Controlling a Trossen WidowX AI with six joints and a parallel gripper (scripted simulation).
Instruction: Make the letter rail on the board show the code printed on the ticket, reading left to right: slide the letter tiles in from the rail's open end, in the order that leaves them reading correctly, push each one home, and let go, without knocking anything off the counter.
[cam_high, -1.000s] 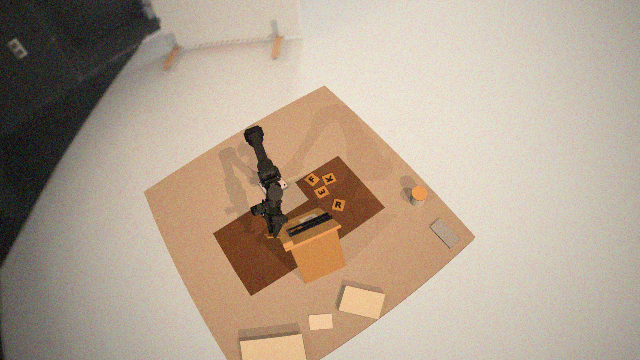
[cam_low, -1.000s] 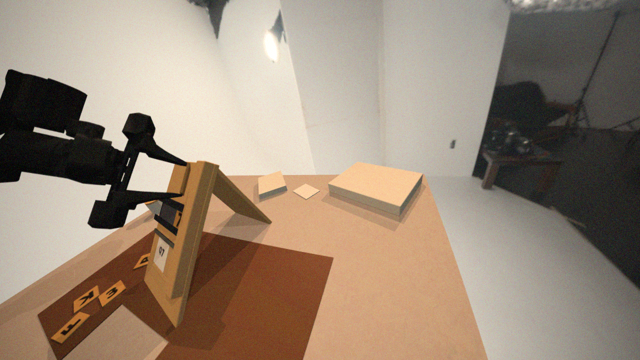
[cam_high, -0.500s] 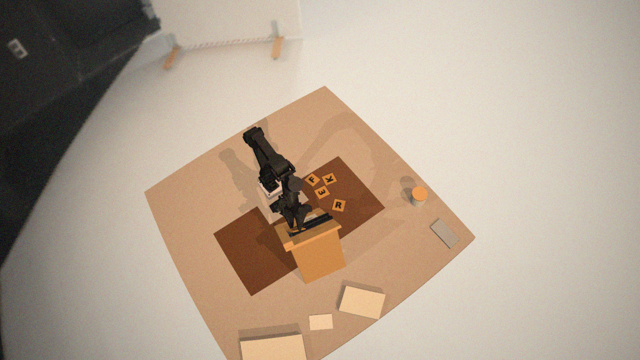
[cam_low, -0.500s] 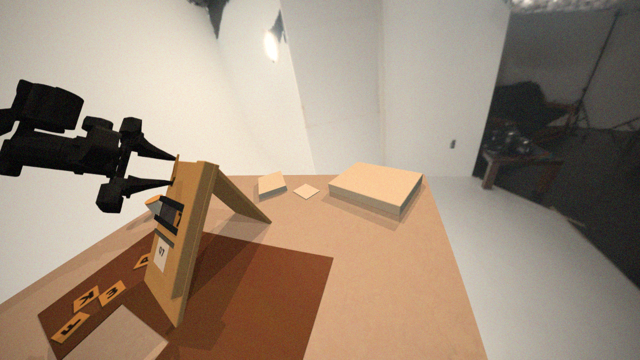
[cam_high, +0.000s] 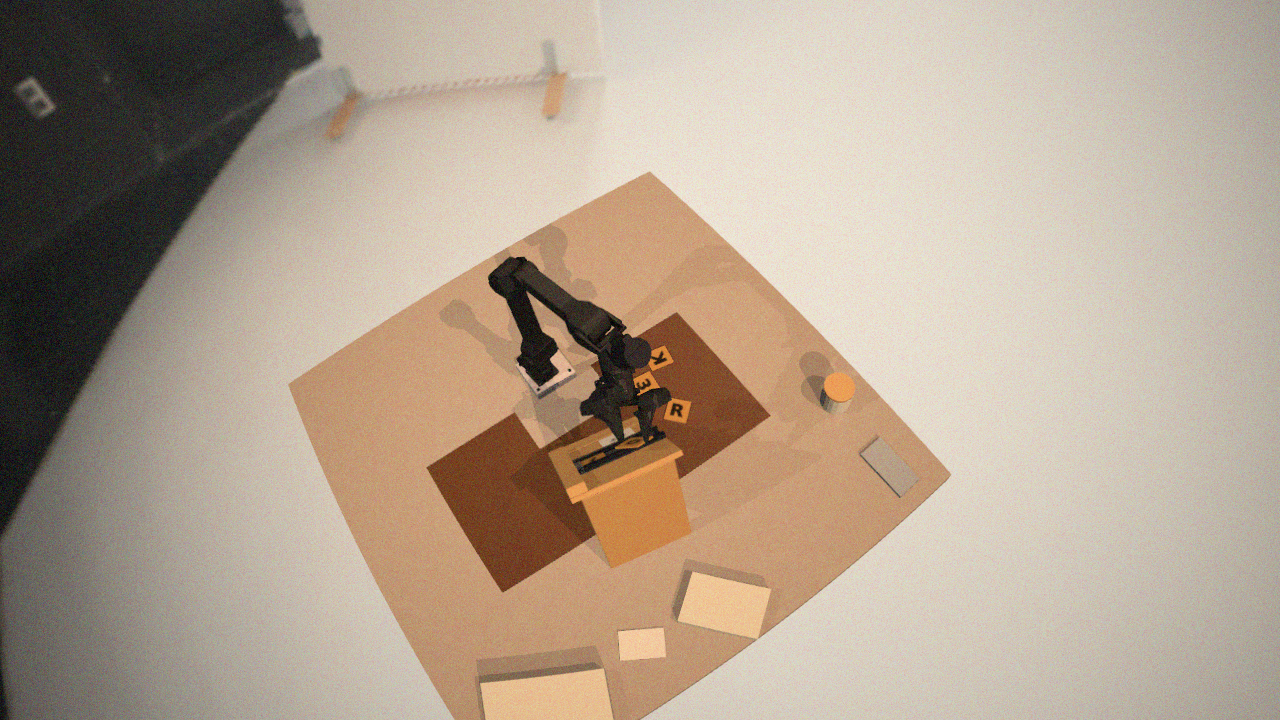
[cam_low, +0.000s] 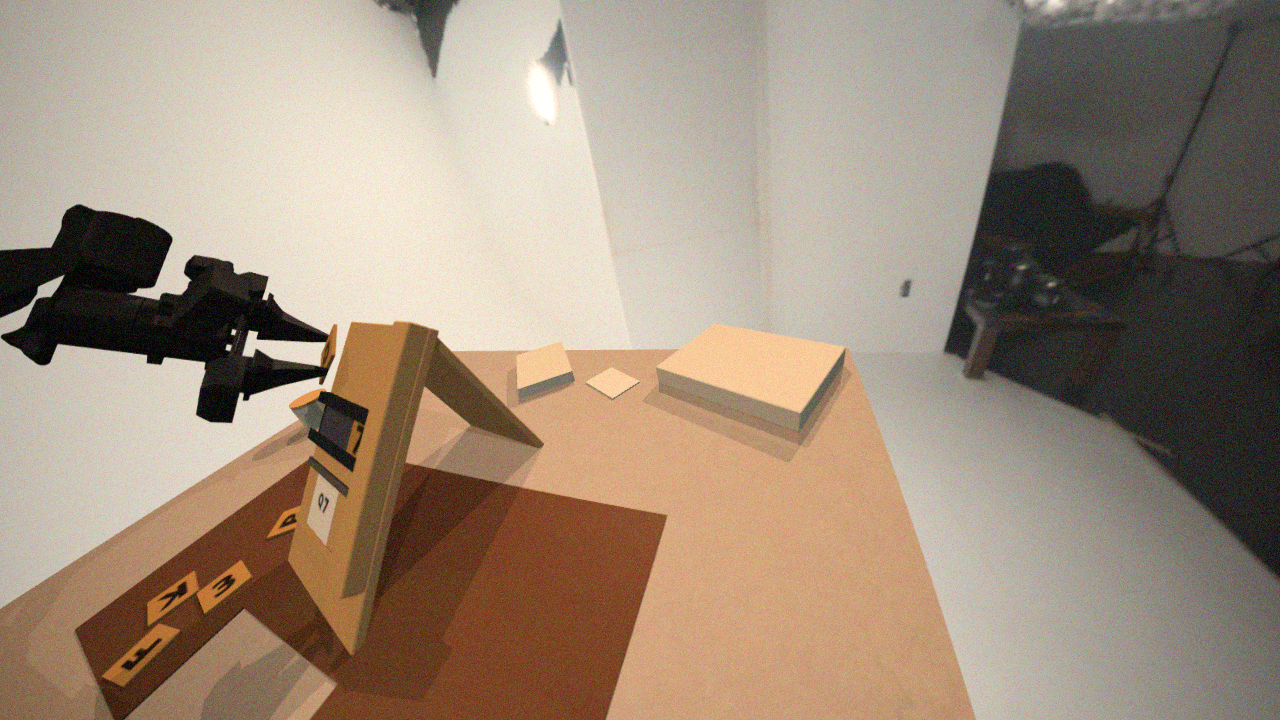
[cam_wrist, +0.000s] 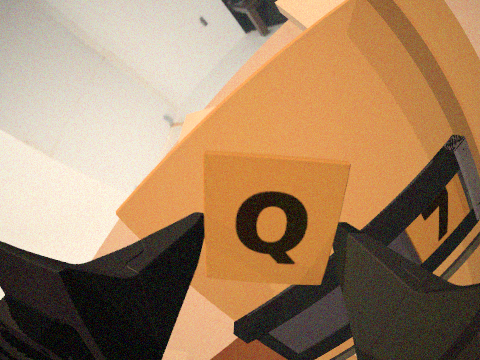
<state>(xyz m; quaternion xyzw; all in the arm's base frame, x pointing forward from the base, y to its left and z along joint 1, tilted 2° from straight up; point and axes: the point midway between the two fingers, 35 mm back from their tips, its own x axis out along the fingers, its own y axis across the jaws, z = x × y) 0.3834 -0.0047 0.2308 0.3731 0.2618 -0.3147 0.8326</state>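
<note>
Right now the white ticket is 100 mm behind my gripper tip, 20 mm to the left of it and 170 mm below it. Round my gripper tip: large box (300 mm ahead, 520 mm to the right, 230 mm below); small card (290 mm ahead, 250 mm to the right, 250 mm below); grey block (380 mm ahead, 470 mm to the left, 240 mm below).
</note>
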